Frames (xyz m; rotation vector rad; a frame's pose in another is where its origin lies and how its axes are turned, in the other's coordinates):
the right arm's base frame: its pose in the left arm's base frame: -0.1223 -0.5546 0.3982 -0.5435 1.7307 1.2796
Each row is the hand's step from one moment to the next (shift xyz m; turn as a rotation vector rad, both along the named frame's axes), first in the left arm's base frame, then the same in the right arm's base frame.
Working: the left arm's base frame: its pose in the right arm's base frame: 0.3601 -0.0975 0.5847 0.5435 -1.7307 -1.2796

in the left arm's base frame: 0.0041 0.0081 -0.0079 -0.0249 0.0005 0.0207
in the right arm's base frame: 0.0058 -0.0043 0.0096 -0.0048 0.0301 -0.0108
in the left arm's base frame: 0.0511 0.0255 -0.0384 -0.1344 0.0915 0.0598
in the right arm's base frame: 0.0105 -0.0499 0.0463 0.0316 0.1683 0.0265
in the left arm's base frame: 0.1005 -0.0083 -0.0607 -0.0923 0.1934 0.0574
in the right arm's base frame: -0.0009 -0.1119 0.0364 0.0278 0.1725 0.1366
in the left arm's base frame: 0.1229 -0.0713 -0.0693 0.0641 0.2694 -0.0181
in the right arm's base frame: -0.0146 -0.1570 -0.0119 0.0240 0.0413 0.2734
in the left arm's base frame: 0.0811 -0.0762 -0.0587 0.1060 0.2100 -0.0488
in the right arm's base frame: -0.0031 -0.1212 -0.0336 0.0196 -0.0290 0.2377
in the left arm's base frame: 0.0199 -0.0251 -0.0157 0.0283 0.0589 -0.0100
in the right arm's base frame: -0.0006 -0.0328 -0.0140 0.0031 -0.0051 0.0658
